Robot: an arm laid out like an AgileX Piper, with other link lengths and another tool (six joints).
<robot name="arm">
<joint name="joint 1" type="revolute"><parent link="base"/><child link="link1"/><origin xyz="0 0 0.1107"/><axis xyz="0 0 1"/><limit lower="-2.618" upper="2.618"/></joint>
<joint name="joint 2" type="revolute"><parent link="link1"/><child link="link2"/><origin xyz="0 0 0" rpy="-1.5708 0 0"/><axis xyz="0 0 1"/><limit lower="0" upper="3.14"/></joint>
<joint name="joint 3" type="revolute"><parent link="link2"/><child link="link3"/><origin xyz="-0.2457 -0.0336 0"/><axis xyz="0 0 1"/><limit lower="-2.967" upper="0"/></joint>
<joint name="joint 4" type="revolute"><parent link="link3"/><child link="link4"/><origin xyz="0.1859 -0.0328 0" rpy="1.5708 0 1.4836"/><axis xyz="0 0 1"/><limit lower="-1.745" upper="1.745"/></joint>
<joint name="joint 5" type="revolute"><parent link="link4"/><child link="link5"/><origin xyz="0 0 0" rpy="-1.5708 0 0"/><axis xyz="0 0 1"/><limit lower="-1.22" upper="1.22"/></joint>
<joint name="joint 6" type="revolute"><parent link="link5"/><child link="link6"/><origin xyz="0 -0.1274 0" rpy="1.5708 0 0"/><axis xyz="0 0 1"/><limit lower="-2.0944" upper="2.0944"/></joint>
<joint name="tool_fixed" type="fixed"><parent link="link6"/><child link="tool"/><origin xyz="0.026 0.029 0.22" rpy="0 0.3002 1.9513"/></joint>
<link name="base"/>
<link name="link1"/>
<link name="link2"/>
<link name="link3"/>
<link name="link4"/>
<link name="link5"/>
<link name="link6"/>
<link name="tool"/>
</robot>
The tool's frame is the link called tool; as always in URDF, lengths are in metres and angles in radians.
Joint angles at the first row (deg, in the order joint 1, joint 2, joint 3, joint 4, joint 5, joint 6):
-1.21, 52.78, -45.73, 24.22, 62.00, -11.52
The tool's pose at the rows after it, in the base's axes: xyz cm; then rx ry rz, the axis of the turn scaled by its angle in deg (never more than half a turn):
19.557 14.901 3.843 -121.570 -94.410 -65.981
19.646 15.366 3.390 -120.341 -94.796 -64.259
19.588 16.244 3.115 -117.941 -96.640 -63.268
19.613 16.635 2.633 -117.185 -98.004 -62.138
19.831 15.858 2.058 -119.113 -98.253 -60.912
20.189 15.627 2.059 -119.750 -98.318 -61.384
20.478 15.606 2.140 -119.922 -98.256 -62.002
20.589 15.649 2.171 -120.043 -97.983 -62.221
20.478 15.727 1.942 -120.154 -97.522 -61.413
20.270 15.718 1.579 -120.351 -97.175 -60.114
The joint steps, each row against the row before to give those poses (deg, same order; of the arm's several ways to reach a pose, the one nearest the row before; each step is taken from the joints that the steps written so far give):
0.00, 4.24, -0.68, 0.26, -0.47, -1.83
0.78, 2.69, -0.38, 0.68, -0.79, -1.08
2.71, 1.84, -0.23, 0.21, -1.41, -0.25
2.80, 1.42, 0.00, -1.01, -1.70, 1.35
0.50, 0.64, 0.00, -2.04, -0.68, 1.79
0.09, 0.00, -0.04, -0.54, -0.58, 0.55
0.00, 0.00, 0.00, 0.00, -0.49, 0.09
0.00, 0.08, 0.00, 0.10, -0.20, 0.12
0.00, 0.71, 0.00, 0.19, 0.00, 0.00
0.00, 0.91, 0.00, 0.00, 0.10, 0.00

